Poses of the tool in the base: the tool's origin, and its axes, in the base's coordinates. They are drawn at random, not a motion.
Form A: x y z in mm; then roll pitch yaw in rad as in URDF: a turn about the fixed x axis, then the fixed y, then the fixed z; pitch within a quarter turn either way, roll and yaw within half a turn.
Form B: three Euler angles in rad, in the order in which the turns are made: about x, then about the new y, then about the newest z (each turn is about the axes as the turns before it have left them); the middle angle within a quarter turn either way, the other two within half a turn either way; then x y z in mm. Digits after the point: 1 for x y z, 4 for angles.
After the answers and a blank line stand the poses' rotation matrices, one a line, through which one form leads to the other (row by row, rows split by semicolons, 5 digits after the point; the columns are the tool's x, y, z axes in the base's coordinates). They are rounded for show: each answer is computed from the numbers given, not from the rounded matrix.
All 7 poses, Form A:
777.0, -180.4, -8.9, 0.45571, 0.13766, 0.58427
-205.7, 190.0, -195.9, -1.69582, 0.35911, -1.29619
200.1, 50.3, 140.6, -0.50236, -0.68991, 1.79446
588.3, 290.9, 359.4, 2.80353, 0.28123, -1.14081
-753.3, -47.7, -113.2, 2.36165, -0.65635, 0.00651
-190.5, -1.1, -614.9, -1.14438, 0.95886, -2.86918
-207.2, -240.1, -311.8, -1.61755, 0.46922, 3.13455
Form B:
0.3244, 0.3528, 0.4940, 777.0, -180.4, -8.9
-1.9297, 1.2319, 0.7017, -205.7, 190.0, -195.9
0.7664, -0.3531, 1.7541, 200.1, 50.3, 140.6
-3.0320, -0.4231, 1.1161, 588.3, 290.9, 359.4
2.2481, 0.4538, 0.4919, -753.3, -47.7, -113.2
1.3301, -0.0812, -2.1593, -190.5, -1.1, -614.9
1.6125, 0.0141, -2.6725, -207.2, -240.1, -311.8

0.82622 -0.44493 0.34554; 0.54637 0.78230 -0.29913; -0.13723 0.43594 0.88945
0.25387 -0.21458 0.94314; -0.90113 0.30182 0.31123; -0.35144 -0.92890 -0.11674
-0.17108 -0.92259 -0.34577; 0.75209 0.10442 -0.65073; 0.63647 -0.37138 0.67601
0.40048 -0.81915 -0.41061; -0.87326 -0.47693 0.09974; -0.27754 0.31863 -0.90634
0.79221 -0.42450 0.43841; 0.00516 -0.71373 -0.70040; 0.61023 0.55712 -0.56324
-0.55327 0.82904 -0.08111; -0.15456 -0.19785 -0.96797; -0.81854 -0.52301 0.23760
-0.89190 0.45201 0.01410; 0.00628 0.04355 -0.99903; -0.45219 -0.89095 -0.04169

